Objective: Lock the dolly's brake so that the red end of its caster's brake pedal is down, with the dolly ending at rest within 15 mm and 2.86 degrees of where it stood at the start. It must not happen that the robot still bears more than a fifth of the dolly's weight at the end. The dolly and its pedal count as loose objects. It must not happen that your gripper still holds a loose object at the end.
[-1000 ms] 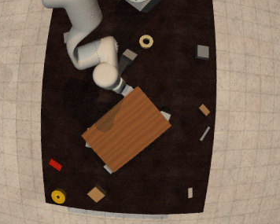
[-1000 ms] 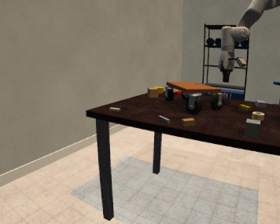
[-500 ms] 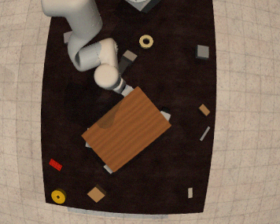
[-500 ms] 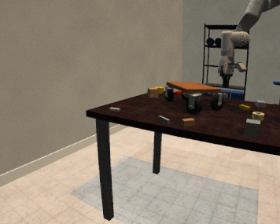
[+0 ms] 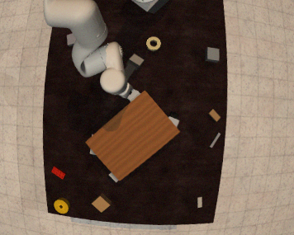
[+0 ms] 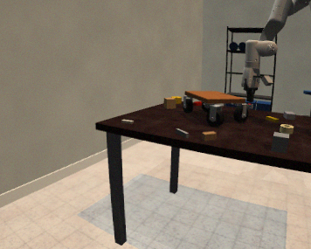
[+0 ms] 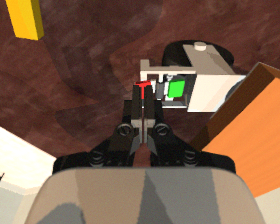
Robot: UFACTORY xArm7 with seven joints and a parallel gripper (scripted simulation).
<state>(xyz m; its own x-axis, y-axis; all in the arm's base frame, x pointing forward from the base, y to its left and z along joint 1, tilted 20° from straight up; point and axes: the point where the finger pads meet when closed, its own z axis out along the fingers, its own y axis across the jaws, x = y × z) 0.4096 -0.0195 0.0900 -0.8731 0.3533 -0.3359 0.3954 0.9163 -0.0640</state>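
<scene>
Now: the brake pedal 4 cm below my hand, 1 cm to the left of it and 1 cm ahead of it. From my hand the other things lie so: yellow bar: 11 cm below, 11 cm behind, 9 cm to the right; then grey cube: 36 cm to the left, 20 cm behind, 9 cm below; then grey bar: 42 cm to the left, 16 cm ahead, 11 cm below.
</scene>
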